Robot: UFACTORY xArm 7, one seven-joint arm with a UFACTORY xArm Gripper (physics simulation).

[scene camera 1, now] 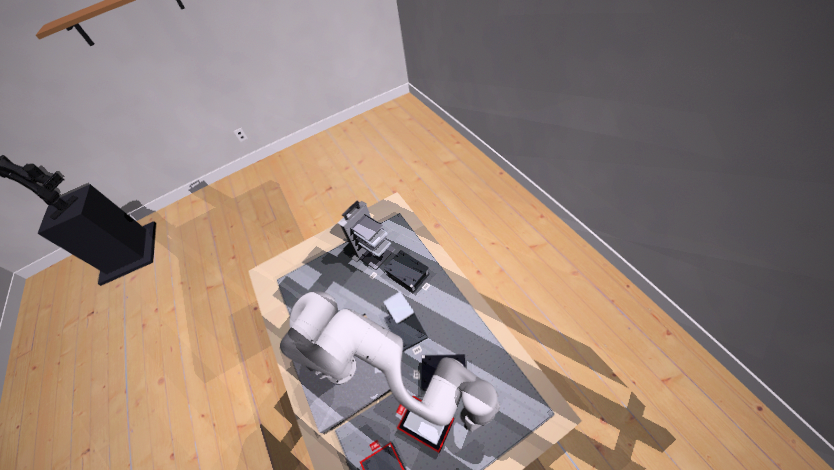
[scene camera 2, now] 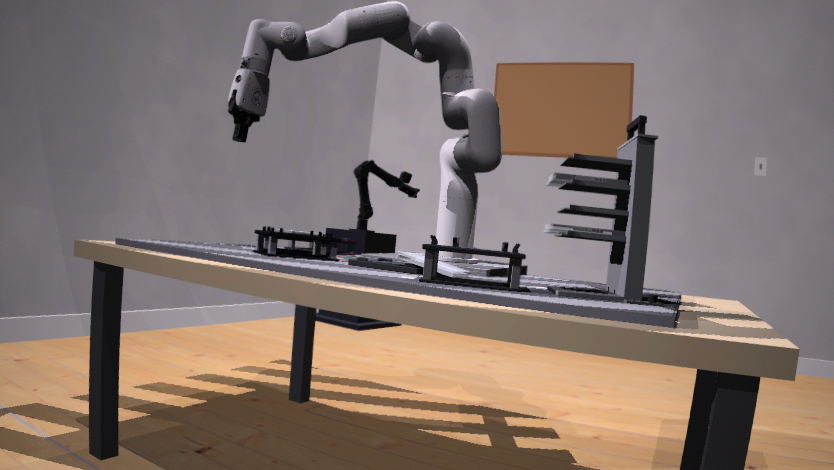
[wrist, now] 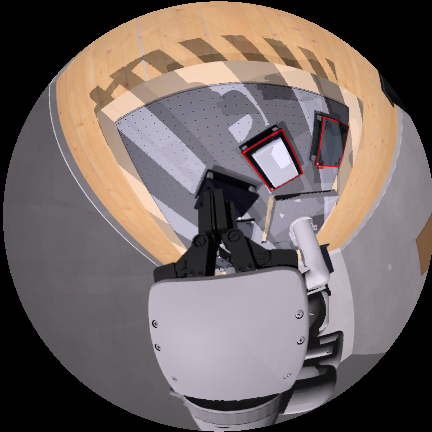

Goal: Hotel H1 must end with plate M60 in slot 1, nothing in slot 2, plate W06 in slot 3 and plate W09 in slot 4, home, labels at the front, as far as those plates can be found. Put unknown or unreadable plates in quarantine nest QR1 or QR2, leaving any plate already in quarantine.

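Places are measured from the arm's base along level axes (x ahead, y left, z up), in millimetres.
Pixels of known places: gripper, fingertip midpoint: (scene camera 2: pixel 238 141) (wrist: pixel 215 199); arm's base, link origin: (scene camera 2: pixel 452 260) (wrist: pixel 300 223).
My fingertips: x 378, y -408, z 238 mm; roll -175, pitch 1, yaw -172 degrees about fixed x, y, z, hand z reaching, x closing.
Observation:
For each thing: its middle in the pictures, then the offset to it from my fingertips.
- hotel, body centre: (scene camera 2: pixel 608 206) (scene camera 1: pixel 365 233) dx -68, dy +872, dz -105 mm
- low dark nest, body centre: (scene camera 2: pixel 397 265) (scene camera 1: pixel 405 327) (wrist: pixel 238 232) dx -81, dy +448, dz -249 mm
- second red-edged nest, body centre: (scene camera 2: pixel 321 243) (wrist: pixel 330 141) dx -346, dy -4, dz -235 mm
- raised black nest, body centre: (scene camera 2: pixel 473 261) (scene camera 1: pixel 406 270) (wrist: pixel 216 259) dx +30, dy +675, dz -220 mm
My gripper (scene camera 2: pixel 239 138) (wrist: pixel 215 199) is shut and empty, high above the table beyond the black nest (scene camera 1: pixel 431 364) (scene camera 2: pixel 297 235). The hotel (scene camera 1: pixel 350 231) (scene camera 2: pixel 637 233) stands at the table's far end. In scene camera 2 one pale plate (scene camera 2: pixel 558 179) is on its second shelf from the top and another (scene camera 2: pixel 558 229) on its lowest; the other two shelves look empty. A pale plate (scene camera 1: pixel 398 307) (scene camera 2: pixel 428 262) lies tilted beside a low dark nest (scene camera 1: pixel 411 333). One red-edged nest (scene camera 1: pixel 419 439) (wrist: pixel 257 171) holds a pale plate (scene camera 1: pixel 424 430) (wrist: pixel 269 164). Plate labels are unreadable.
A second red-edged nest (scene camera 1: pixel 376 453) (wrist: pixel 336 121) looks dark inside; I cannot tell what it holds. A raised black nest (scene camera 1: pixel 406 270) (scene camera 2: pixel 472 252) stands near the hotel. A small black arm on a dark pedestal (scene camera 1: pixel 96 233) stands off the table. My arm partly covers the middle nests.

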